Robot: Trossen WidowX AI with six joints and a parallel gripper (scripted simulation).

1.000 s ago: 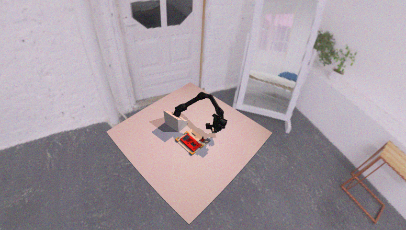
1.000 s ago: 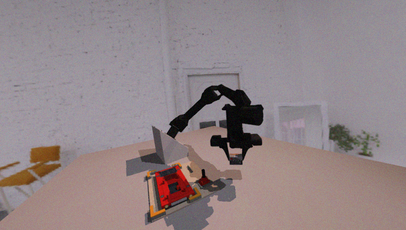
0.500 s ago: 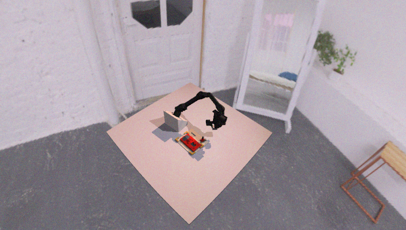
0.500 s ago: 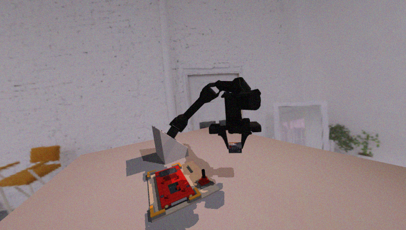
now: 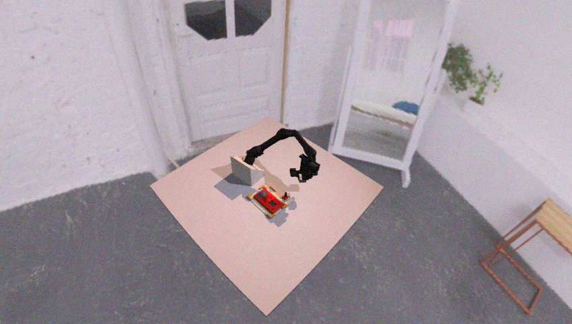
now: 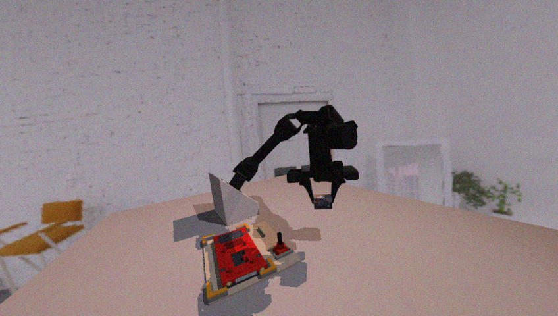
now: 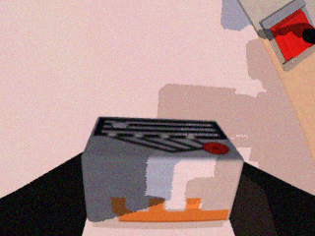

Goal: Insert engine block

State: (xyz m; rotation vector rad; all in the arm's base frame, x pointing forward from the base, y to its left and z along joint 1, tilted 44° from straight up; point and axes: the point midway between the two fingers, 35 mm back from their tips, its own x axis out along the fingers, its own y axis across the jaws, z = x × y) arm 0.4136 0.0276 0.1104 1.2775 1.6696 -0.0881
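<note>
My gripper tip is now 5 cm past the black peg, 13 cm to the left of it and 8 cm above it. Also, from my gripper tip: engine block right at my gripper tip.
</note>
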